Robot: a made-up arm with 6 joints.
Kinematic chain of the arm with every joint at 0, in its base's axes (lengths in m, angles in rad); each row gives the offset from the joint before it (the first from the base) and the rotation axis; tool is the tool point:
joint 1: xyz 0 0 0.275 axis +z
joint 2: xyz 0 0 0 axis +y
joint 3: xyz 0 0 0.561 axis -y
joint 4: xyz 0 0 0 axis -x
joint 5: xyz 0.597 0 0 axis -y
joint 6: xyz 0 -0.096 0 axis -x
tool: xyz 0 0 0
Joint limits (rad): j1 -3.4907..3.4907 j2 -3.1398..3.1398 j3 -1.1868..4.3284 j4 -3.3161..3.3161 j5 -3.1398..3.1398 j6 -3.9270..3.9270
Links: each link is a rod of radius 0.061 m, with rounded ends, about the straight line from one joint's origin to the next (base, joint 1, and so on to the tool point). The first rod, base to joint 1, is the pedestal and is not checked.
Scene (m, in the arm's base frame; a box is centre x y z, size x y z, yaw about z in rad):
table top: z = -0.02
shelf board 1: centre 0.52 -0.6 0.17 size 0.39 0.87 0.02 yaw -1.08
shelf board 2: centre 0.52 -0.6 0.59 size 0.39 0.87 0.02 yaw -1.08
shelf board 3: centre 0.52 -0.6 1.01 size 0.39 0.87 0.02 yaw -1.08
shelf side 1: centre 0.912 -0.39 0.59 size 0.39 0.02 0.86 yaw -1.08
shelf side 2: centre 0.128 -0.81 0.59 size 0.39 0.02 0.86 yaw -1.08
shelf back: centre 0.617 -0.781 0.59 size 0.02 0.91 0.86 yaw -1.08
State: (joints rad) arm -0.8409 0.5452 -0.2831 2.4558 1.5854 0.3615
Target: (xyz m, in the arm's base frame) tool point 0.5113 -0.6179 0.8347
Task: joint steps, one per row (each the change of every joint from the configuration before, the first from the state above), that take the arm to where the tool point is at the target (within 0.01 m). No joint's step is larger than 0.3 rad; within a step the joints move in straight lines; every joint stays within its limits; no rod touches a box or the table.
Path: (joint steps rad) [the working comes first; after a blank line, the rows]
Joints at the target: -0.9658 0.3633 0.3110 2.3747 1.5854 0.3615
Straight joint move there: touches shelf board 2.

1: 0.0608 -0.1674 -0.2467 0.0372 0.0000 0.0000
2: 0.0607 -0.1674 -0.2466 0.0373 0.0000 0.0000
3: -0.0798 -0.2561 0.2071 -0.0329 0.0000 0.0000
4: -0.0798 -0.2561 0.2072 -0.0329 0.0000 0.0000
5: -0.0290 0.2217 0.2244 -0.0299 0.0000 0.0000
6: -0.0289 0.2217 0.2243 -0.0300 0.0000 0.0000
7: -0.0289 0.2217 0.2244 -0.0299 0.0000 0.0000

